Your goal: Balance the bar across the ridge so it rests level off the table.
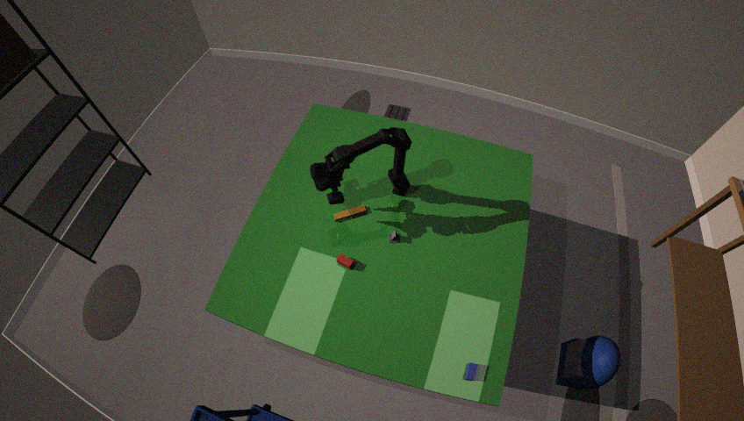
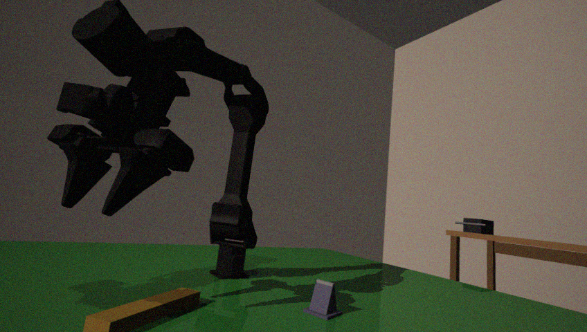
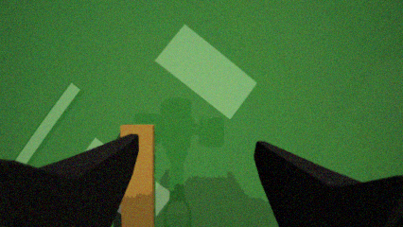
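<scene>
Now: gripper tip 9 cm to the right of the orange bar and 11 cm above it. Also, from my gripper tip: red block 23 cm ahead, 15 cm to the left, 10 cm below; purple block 54 cm ahead, 78 cm to the left, 10 cm below.
</scene>
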